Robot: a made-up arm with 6 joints. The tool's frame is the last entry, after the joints. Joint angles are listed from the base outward.
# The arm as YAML. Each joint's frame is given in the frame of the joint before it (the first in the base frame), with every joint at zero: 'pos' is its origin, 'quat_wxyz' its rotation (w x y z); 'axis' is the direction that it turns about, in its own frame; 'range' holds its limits. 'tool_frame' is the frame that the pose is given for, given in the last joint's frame.
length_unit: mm
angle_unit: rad
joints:
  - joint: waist
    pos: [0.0, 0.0, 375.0]
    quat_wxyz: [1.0, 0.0, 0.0, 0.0]
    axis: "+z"
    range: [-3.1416, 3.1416]
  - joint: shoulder
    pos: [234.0, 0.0, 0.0]
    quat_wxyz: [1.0, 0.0, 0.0, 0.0]
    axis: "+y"
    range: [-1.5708, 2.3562]
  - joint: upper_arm
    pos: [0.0, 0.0, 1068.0]
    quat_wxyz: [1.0, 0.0, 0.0, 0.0]
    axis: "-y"
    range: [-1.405, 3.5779]
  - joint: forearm
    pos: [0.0, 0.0, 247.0]
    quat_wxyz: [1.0, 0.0, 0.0, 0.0]
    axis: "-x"
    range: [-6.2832, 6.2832]
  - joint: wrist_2
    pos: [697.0, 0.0, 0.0]
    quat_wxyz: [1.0, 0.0, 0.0, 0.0]
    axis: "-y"
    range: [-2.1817, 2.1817]
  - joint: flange
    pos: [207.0, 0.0, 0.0]
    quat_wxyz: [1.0, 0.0, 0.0, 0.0]
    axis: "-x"
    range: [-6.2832, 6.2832]
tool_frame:
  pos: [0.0, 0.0, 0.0]
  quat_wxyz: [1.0, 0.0, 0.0, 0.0]
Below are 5 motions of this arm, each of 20 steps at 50 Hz.
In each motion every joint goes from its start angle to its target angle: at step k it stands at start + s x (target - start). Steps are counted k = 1, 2, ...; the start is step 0. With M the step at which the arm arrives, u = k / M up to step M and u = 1 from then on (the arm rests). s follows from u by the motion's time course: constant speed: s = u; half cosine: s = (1 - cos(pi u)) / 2; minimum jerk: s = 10 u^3 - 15 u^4 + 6 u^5.
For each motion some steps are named. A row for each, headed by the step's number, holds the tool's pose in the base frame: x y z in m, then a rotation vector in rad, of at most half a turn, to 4 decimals.
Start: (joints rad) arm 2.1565 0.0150 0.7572 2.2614 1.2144 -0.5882
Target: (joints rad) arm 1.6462 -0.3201 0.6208 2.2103 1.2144 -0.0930
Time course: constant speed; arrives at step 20
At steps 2, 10, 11, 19, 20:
2: -0.4782 0.5128 2.0637 0.4227 2.5595 -1.6860
10: -0.3032 0.4133 2.0890 -0.6356 -2.6978 1.3417
11: -0.2855 0.3974 2.0905 -0.6630 -2.7030 1.2921
19: -0.1817 0.2523 2.0894 -0.8986 -2.7258 0.8955
20: -0.1737 0.2326 2.0876 -0.9299 -2.7263 0.8460

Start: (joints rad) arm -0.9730 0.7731 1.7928 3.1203 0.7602 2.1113
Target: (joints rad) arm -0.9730 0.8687 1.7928 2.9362 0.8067 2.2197
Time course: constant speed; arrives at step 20
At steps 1, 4, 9, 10, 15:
1: 0.7588 -1.1067 1.9100 0.8358 -0.6947 -0.7274
4: 0.7746 -1.1227 1.8926 0.8513 -0.6690 -0.7211
9: 0.8004 -1.1486 1.8631 0.8767 -0.6266 -0.7095
10: 0.8055 -1.1537 1.8572 0.8817 -0.6181 -0.7070
15: 0.8308 -1.1785 1.8269 0.9066 -0.5763 -0.6938

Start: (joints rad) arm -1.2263 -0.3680 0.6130 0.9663 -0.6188 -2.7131
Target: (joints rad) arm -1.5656 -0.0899 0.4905 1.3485 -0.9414 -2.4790
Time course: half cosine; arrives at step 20
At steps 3, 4, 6, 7, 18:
3: -0.0287 -0.2356 2.1870 1.0349 -1.8418 -0.6101
4: -0.0276 -0.2583 2.1843 1.0110 -1.8478 -0.6631
6: -0.0278 -0.3191 2.1754 0.9450 -1.8601 -0.8056
7: -0.0304 -0.3554 2.1692 0.9040 -1.8648 -0.8914
18: -0.1525 -0.6982 2.0679 0.4340 -1.7833 -1.7631

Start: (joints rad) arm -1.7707 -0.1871 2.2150 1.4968 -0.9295 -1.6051
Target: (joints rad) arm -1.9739 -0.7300 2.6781 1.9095 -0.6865 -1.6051
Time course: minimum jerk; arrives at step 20
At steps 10, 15, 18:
10: 0.1903 1.1115 1.2702 1.5741 2.6294 0.3550
15: 0.3381 1.1882 0.7889 1.6249 2.3189 -0.1638
18: 0.3658 1.1798 0.6749 1.6136 2.2439 -0.2751

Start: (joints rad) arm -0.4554 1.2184 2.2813 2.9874 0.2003 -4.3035
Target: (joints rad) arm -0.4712 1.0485 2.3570 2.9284 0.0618 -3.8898
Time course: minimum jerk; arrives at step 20
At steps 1, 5, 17, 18, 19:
1: 1.3440 -0.6512 1.6305 1.0032 -0.9546 0.2102
5: 1.3148 -0.6398 1.6559 0.9531 -0.9860 0.2160
17: 1.0499 -0.5312 1.8368 0.5361 -1.2689 0.2160
18: 1.0442 -0.5287 1.8399 0.5277 -1.2750 0.2151
19: 1.0418 -0.5277 1.8411 0.5243 -1.2775 0.2147

